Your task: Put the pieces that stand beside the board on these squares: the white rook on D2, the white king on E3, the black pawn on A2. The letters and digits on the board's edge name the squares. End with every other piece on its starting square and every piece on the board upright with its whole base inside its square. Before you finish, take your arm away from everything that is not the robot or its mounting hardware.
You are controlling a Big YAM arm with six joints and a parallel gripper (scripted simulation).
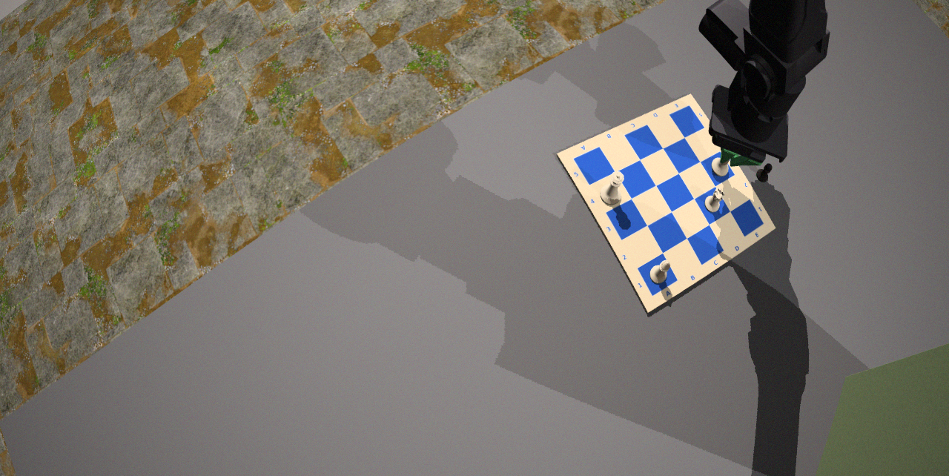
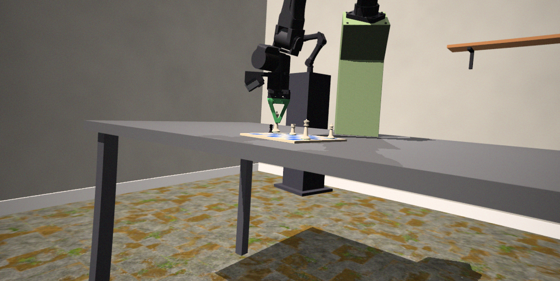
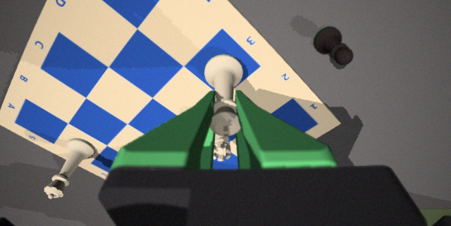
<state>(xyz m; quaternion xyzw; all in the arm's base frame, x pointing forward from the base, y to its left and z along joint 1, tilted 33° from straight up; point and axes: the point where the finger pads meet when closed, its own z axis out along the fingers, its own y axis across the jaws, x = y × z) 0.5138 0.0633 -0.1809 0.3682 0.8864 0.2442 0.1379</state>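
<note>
My hand is right at the white king. Round my hand: board 7 cm to the left, 4 cm below; then white pawn 14 cm to the left, 8 cm behind, 2 cm below; then black pawn 7 cm to the right, 3 cm below, 3 cm behind.
</note>
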